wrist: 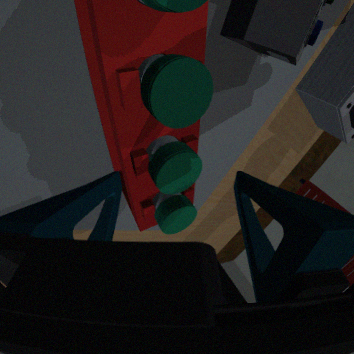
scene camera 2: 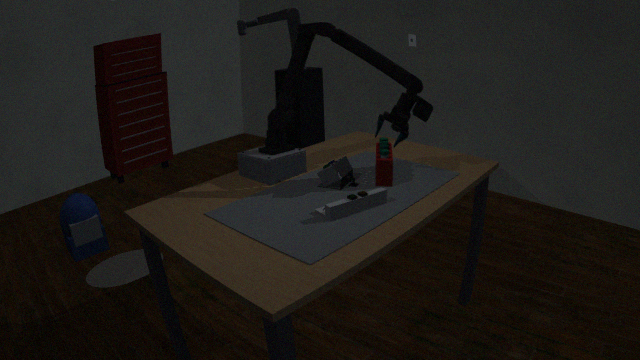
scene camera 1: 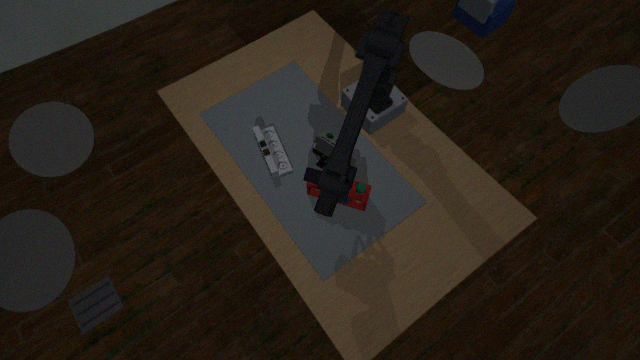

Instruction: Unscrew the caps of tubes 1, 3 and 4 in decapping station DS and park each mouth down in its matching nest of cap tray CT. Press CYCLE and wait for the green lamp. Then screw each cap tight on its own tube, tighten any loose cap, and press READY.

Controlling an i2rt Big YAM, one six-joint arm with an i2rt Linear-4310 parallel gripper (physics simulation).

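Places are measured from the arm's base along level axes (x right, y ahead, z up), in millimetres.
Pixels of known places: gripper, fingertip midpoint: [wrist: 177,178] [scene camera 2: 384,141]; arm's base at its link origin: [scene camera 2: 276,150] [scene camera 1: 375,99].
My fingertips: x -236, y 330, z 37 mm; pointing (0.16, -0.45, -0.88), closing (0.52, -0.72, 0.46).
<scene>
For each thing: its top centre in the pictures, then the offset to it from my fingertips. "spot": a spot on its surface instead.
- red decapping station at its top centre: [wrist: 166,126] [scene camera 1: 338,183] [scene camera 2: 384,148] dx +24, dy +14, dz -19 mm
- large-looking cap at its top centre: [wrist: 184,96] dx +46, dy +30, dz +2 mm
- farthest cap at its top centre: [wrist: 179,220] [scene camera 1: 361,187] dx -39, dy -31, dz -1 mm
- white cap tray at its top centre: [scene camera 2: 351,191] [scene camera 1: 271,144] dx +325, dy +104, dz -69 mm
- tilted grey box at its top centre: [wrist: 331,2] [scene camera 2: 335,160] [scene camera 1: 331,140] dx +190, dy -79, dz -38 mm
- green spot at a spot on its surface: [scene camera 1: 330,135] spot: dx +216, dy -95, dz -53 mm
- greenish at a spot on its surface: [scene camera 1: 263,143] spot: dx +348, dy +125, dz -68 mm
- brownish at a spot on its surface: [scene camera 1: 266,151] spot: dx +312, dy +135, dz -69 mm
The red decapping station [scene camera 1: 366,199] [scene camera 2: 384,174] [wrist: 125,35] stands on the mat. In the wrist view a row of green caps sits on its tubes: one cut off at the top edge, a large-looking cap [wrist: 177,91], another cap [wrist: 175,167] and a farthest cap [wrist: 175,214]. Tube numbers are not readable. My gripper [scene camera 2: 386,141] [wrist: 177,178] is open and empty, above the station, its fingers apart on either side of the row. The white cap tray [scene camera 1: 284,159] [scene camera 2: 356,203] shows round nests without caps in scene camera 1. The arm hides part of the station there.
A tilted grey box [scene camera 1: 326,144] [scene camera 2: 336,172] [wrist: 275,25] stands between the arm base [scene camera 1: 375,107] [scene camera 2: 272,165] and the cap tray. A green spot [scene camera 1: 330,135] shows on it. Two small dark squares, one greenish [scene camera 1: 263,143] and one brownish [scene camera 1: 266,151], sit along the tray's wall.
</scene>
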